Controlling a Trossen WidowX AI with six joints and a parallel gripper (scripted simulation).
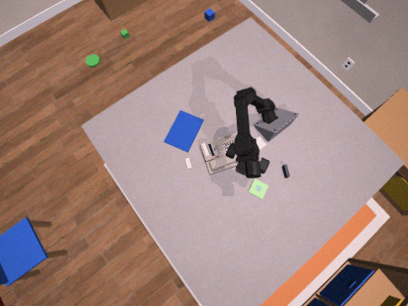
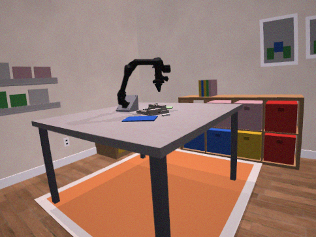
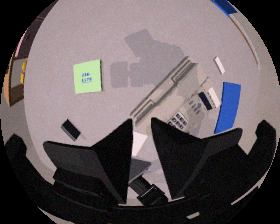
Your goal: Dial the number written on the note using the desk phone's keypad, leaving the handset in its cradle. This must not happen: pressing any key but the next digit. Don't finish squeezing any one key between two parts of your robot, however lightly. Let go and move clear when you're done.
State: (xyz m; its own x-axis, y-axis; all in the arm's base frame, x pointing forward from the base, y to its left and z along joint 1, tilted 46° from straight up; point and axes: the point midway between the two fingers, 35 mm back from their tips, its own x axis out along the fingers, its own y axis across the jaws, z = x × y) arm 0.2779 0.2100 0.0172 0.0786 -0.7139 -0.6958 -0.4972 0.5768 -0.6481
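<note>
The beige desk phone is 2 cm ahead of my hand, 12 cm to the right of it and 17 cm below it. The rest, counted from my hand: white card 16 cm behind, 6 cm to the right, 19 cm below; white block 21 cm ahead, 18 cm to the right, 19 cm below; handset 3 cm ahead, 7 cm to the right, 15 cm below.
</note>
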